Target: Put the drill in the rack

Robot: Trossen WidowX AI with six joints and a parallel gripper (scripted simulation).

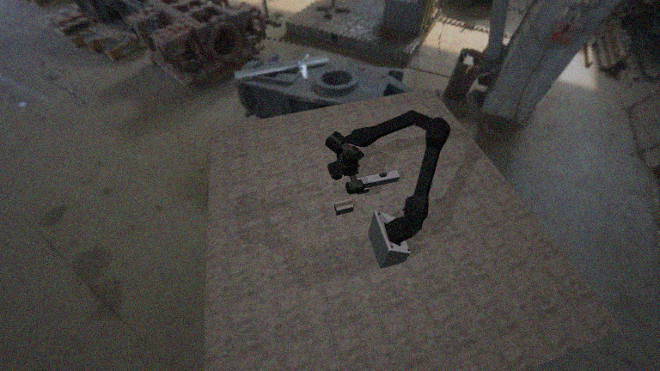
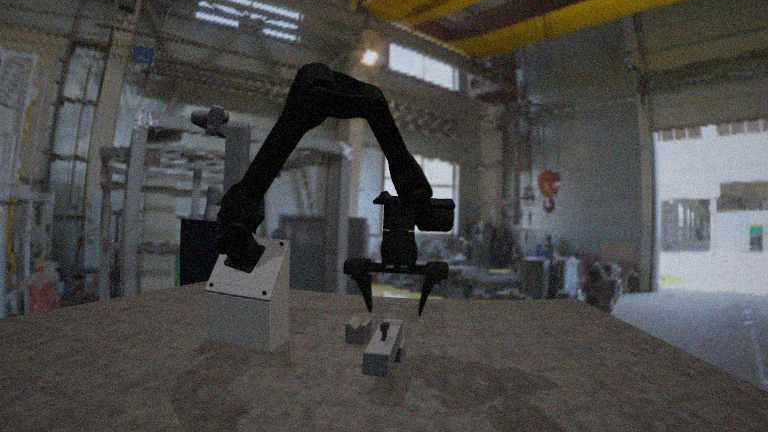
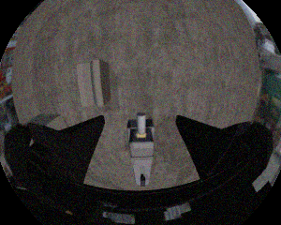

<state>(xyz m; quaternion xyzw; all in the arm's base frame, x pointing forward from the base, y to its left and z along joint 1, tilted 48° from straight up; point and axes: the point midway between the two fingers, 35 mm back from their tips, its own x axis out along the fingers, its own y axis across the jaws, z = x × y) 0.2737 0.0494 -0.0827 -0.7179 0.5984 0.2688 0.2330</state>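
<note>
Right now my gripper tip is 60 mm to the left of the drill, 20 mm above it and 10 mm short of it. From my gripper tip the other things lie so: dark key: 150 mm to the right, 20 mm below, 20 mm ahead; grey holder block: 120 mm to the right, 30 mm below, 20 mm ahead; grey rack: 80 mm behind, 50 mm below, 30 mm to the left.
</note>
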